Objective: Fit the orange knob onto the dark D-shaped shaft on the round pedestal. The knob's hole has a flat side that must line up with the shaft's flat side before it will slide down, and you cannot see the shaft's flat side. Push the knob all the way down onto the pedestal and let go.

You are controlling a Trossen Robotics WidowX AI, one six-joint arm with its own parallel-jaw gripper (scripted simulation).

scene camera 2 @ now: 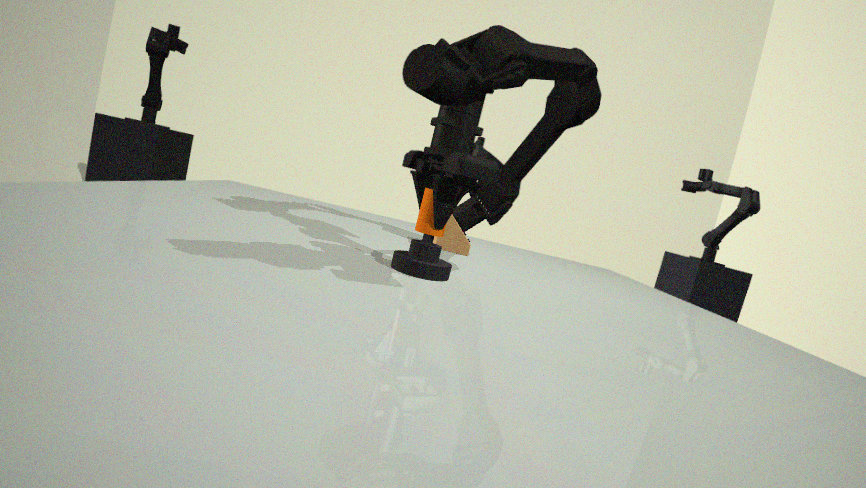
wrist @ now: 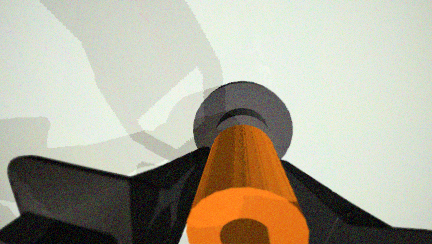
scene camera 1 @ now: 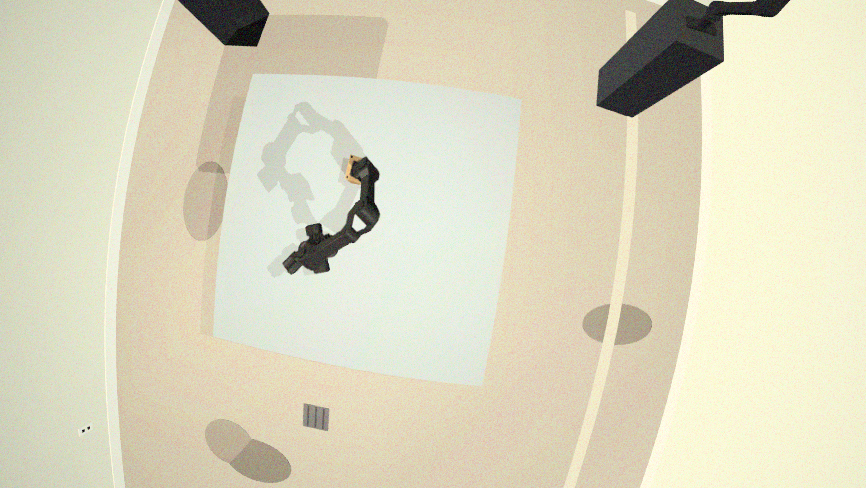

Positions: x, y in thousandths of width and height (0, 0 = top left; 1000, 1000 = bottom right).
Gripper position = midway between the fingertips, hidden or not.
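Note:
You'd find an orange knob (scene camera 2: 491, 458) here, along with my gripper (scene camera 2: 498, 464) and a dark round pedestal (scene camera 2: 488, 536). From the wrist I can see the pedestal (wrist: 559, 420) too, and there's my gripper (wrist: 561, 658) as well as the knob (wrist: 564, 764).

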